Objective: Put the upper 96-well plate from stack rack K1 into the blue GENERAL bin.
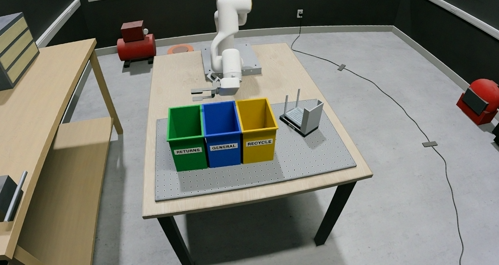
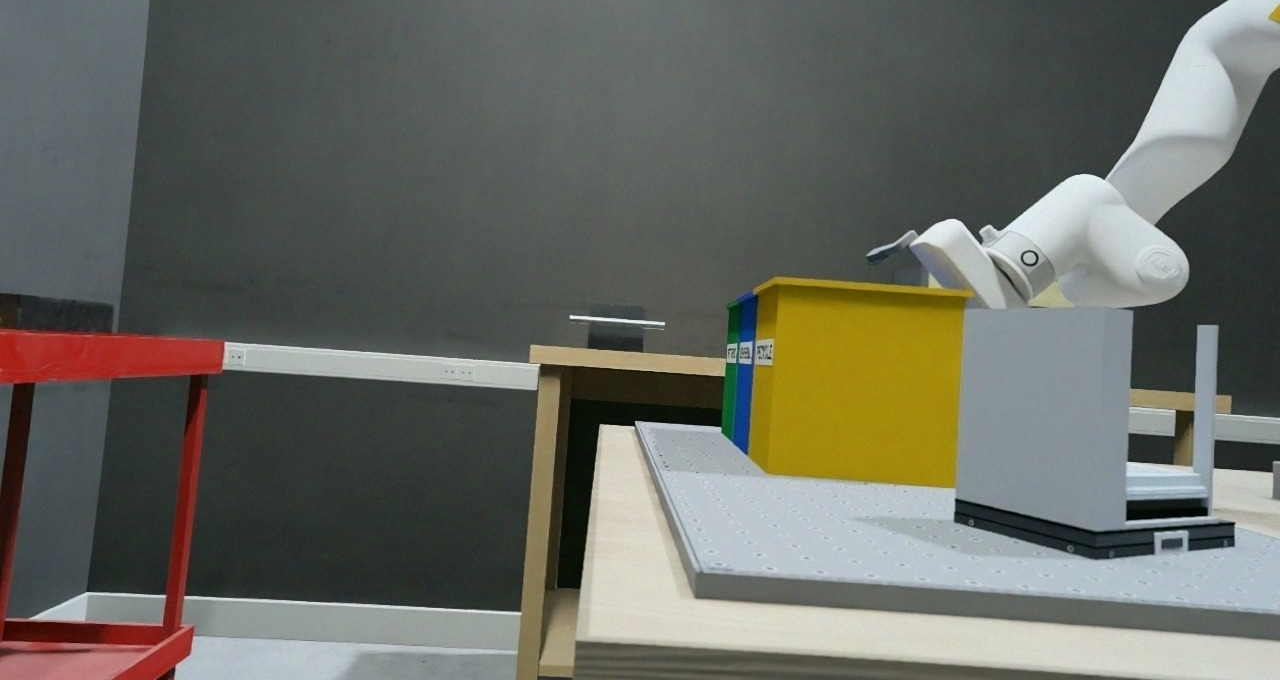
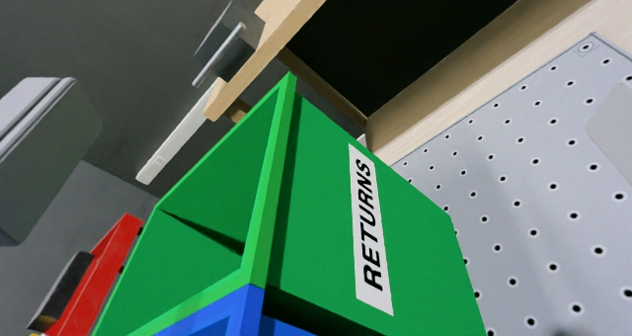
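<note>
The clear 96-well plate is 44 cm to the left of my hand, 15 cm below it and 6 cm ahead of it. Round my hand: yellow recycle bin: 21 cm to the left, 15 cm ahead, 10 cm below; green returns bin: 14 cm ahead, 10 cm below, 6 cm to the right; blue general bin: 14 cm ahead, 10 cm below, 8 cm to the left.
</note>
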